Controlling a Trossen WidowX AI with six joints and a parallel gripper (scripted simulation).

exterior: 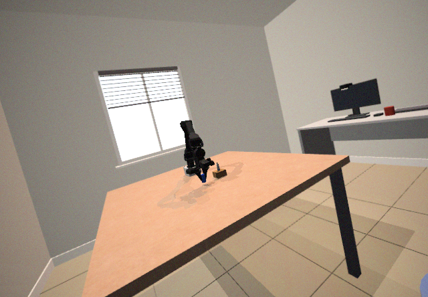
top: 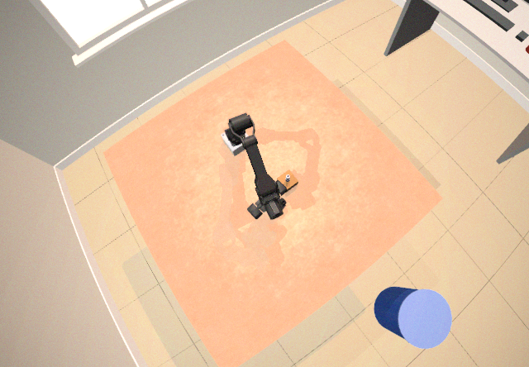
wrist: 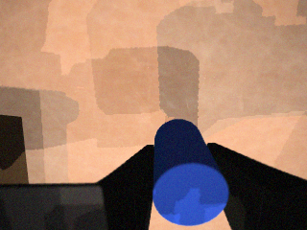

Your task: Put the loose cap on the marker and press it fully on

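The holder block lies 50 mm behind my gripper tip, 130 mm to the left of it and 10 mm below it. Round my gripper tip: blue cap: 10 mm above.
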